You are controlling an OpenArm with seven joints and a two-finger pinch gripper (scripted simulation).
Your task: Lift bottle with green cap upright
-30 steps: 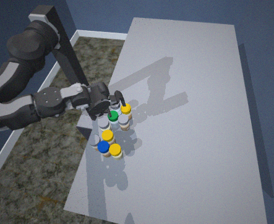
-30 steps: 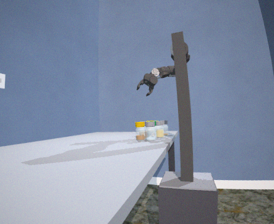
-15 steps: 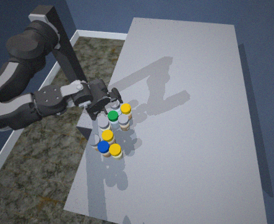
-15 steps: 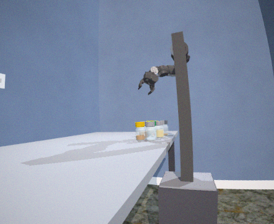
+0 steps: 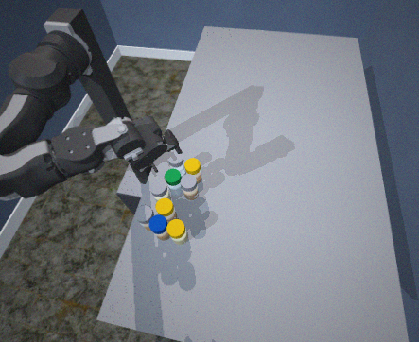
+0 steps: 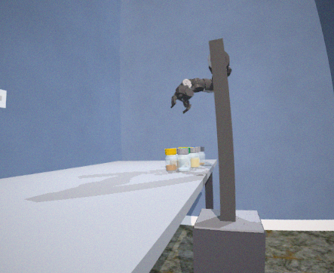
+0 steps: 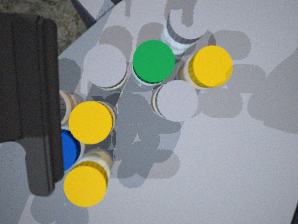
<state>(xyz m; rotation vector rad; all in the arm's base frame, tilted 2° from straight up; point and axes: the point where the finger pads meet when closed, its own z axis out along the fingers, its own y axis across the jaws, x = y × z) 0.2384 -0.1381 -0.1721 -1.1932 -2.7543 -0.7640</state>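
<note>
Right now my hand is 20 mm short of the yellow-capped bottle, 110 mm to the right of it and 270 mm above it.
</note>
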